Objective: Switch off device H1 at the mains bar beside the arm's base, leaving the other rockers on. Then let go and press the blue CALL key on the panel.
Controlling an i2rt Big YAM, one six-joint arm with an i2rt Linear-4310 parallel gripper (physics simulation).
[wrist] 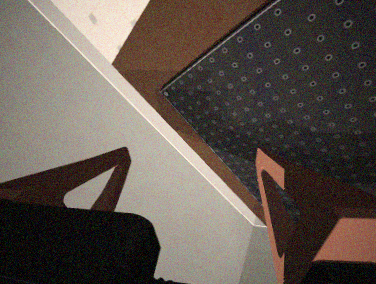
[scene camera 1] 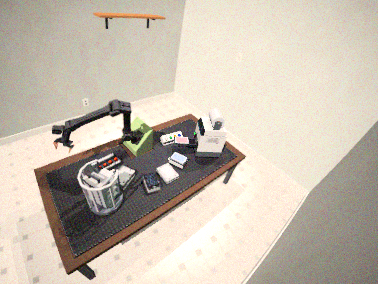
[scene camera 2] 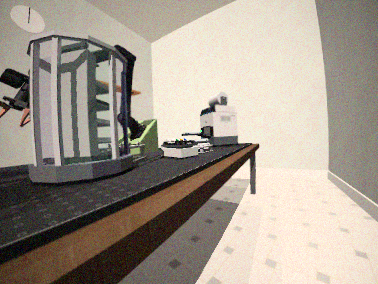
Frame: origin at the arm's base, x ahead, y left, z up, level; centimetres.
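Seen in the pictures: gripper, fingertip midpoint: (wrist: 189,154) (scene camera 1: 62,151) (scene camera 2: 8,123); arm's base, origin of the base link: (scene camera 1: 138,137) (scene camera 2: 138,132).
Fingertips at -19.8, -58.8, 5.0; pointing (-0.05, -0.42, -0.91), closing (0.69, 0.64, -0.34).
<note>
Pixels of each thing's top centre, then the offset from my fingertips to it, as dx, dy, dz. "pt": a spot on its surface instead.
- mains bar, surface spot: (scene camera 1: 109,161) pt +20.9, +27.1, -13.4
- white panel, middle of its top: (scene camera 1: 172,134) +32.6, +91.7, -10.0
- tall carousel, middle of its top: (scene camera 2: 82,54) (scene camera 1: 97,171) +47.3, +5.8, +15.1
- white instrument, middle of its top: (scene camera 1: 216,112) (scene camera 2: 216,94) +65.3, +108.3, +27.2
- pink-topped plate, middle of its top: (scene camera 1: 181,139) +47.0, +89.5, -5.9
- dark-topped box, middle of its top: (scene camera 2: 178,140) (scene camera 1: 151,179) +59.5, +39.9, -11.5
- white box, middle of its top: (scene camera 1: 167,171) +61.0, +57.1, -14.1
- blue-topped box, middle of its top: (scene camera 1: 179,157) +57.9, +74.3, -11.5
The mains bar (scene camera 1: 109,161), with several red rockers in a row, lies on the table behind the round glazed carousel. Its labels and rocker positions are too small to read. The white panel (scene camera 1: 166,141) stands at the back of the table, right of the green arm base, with small coloured keys. Its blue CALL key (scene camera 1: 180,135) is at the right end of the row. My gripper (scene camera 1: 63,148) (scene camera 2: 12,120) (wrist: 189,154) is open and empty, raised at the far left, away from both bar and panel. Neither bar nor panel shows in the wrist view.
The tall carousel (scene camera 2: 75,172) stands near the bar's front. The green base block (scene camera 1: 145,143) is behind. A white instrument (scene camera 1: 211,142) (scene camera 2: 220,125) stands at the right, with a pink-topped plate (scene camera 1: 181,141) beside it. A dark-topped box (scene camera 1: 151,183), white box (scene camera 1: 167,173) and blue-topped box (scene camera 1: 178,159) lie mid-table.
</note>
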